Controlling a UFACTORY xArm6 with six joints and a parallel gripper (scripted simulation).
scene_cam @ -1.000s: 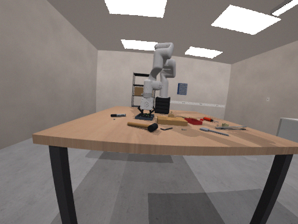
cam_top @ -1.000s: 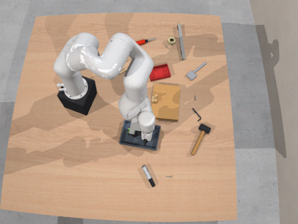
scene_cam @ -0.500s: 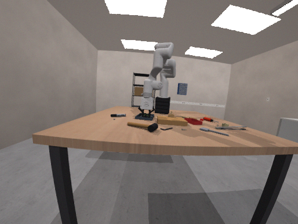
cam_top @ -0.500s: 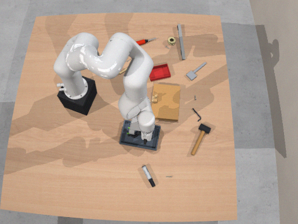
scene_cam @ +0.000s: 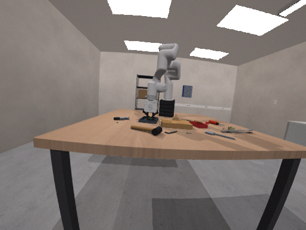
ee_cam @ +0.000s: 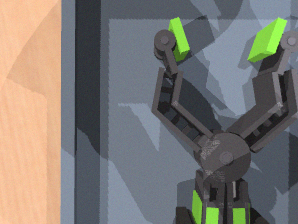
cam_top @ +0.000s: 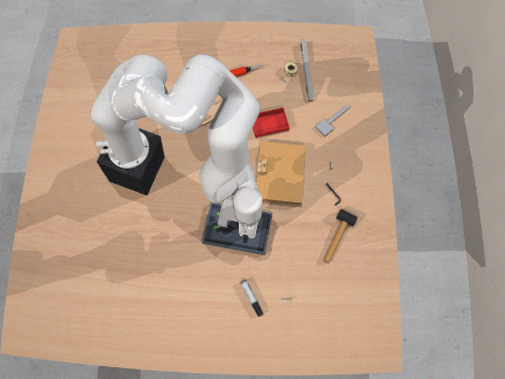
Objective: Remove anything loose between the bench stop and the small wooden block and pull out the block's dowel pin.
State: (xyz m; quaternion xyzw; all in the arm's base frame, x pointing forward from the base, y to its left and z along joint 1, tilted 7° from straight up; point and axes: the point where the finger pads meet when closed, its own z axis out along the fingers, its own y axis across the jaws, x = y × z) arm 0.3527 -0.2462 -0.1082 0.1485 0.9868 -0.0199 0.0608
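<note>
Now: the dark grey tray 4 cm behind my hand and 1 cm below it. From my hand the other things lie so: hex key 29 cm ahead, 7 cm to the left, 2 cm below; then small wooden block 19 cm to the left, 7 cm ahead, 2 cm above; then dowel pin 19 cm to the left, 7 cm ahead, 3 cm above.
</note>
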